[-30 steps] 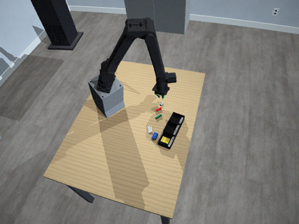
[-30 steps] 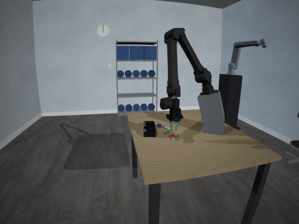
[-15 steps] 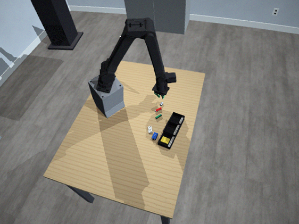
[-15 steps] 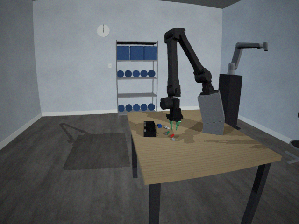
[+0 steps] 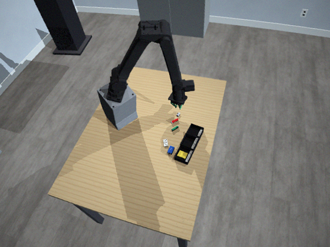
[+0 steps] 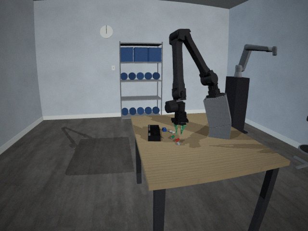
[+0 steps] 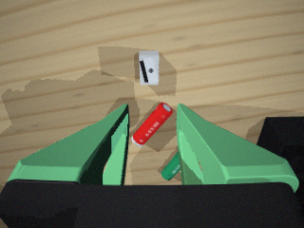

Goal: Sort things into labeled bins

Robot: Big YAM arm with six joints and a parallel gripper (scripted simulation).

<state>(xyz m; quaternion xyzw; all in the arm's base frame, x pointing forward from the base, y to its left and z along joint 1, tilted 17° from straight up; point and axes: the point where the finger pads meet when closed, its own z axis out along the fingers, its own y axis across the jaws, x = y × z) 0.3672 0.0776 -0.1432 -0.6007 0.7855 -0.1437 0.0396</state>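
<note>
My gripper is now 70 mm above the grey-white piece. Also, from my hand: red piece (70 mm below, 60 mm to the right, 20 mm behind); white domino (230 mm to the right, 70 mm below, 50 mm behind); green piece (110 mm to the right, 70 mm below, 10 mm behind).
</note>
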